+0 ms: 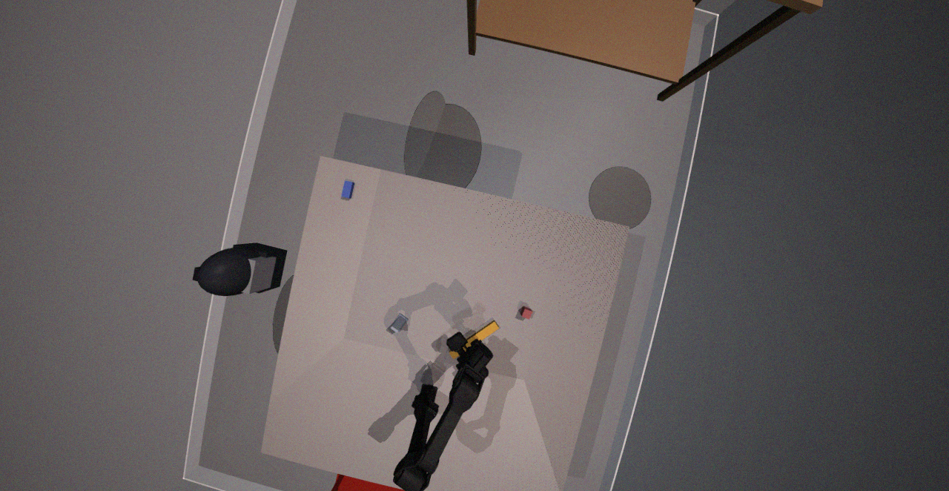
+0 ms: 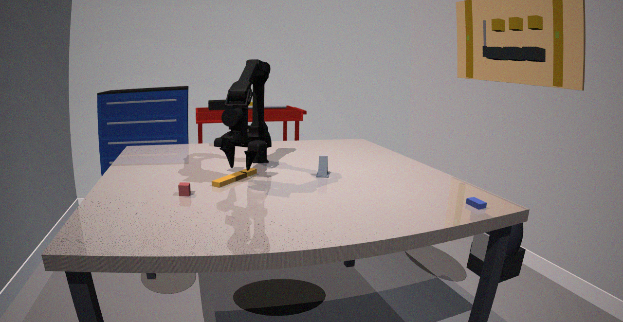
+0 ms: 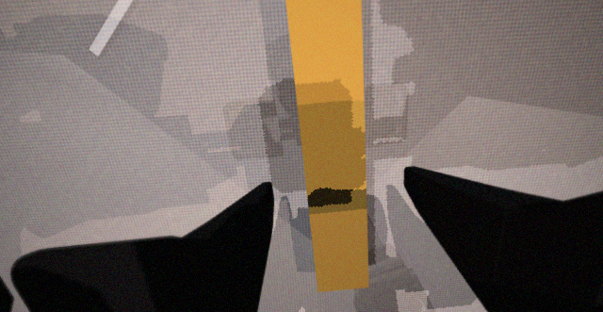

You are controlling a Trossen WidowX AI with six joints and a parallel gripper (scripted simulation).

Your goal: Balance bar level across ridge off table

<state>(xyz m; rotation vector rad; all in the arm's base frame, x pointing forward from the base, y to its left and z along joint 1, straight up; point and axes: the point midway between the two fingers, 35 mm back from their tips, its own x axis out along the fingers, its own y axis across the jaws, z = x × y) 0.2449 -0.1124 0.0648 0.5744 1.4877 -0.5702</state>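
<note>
Right now my gripper tip is 2 cm to the left of the yellow bar, 2 cm short of it and 2 cm above it. The rest, counted from my gripper tip: flat blue block 61 cm to the left, 49 cm ahead, 2 cm below; then small red cube 20 cm to the right, 18 cm ahead, 1 cm below.
</note>
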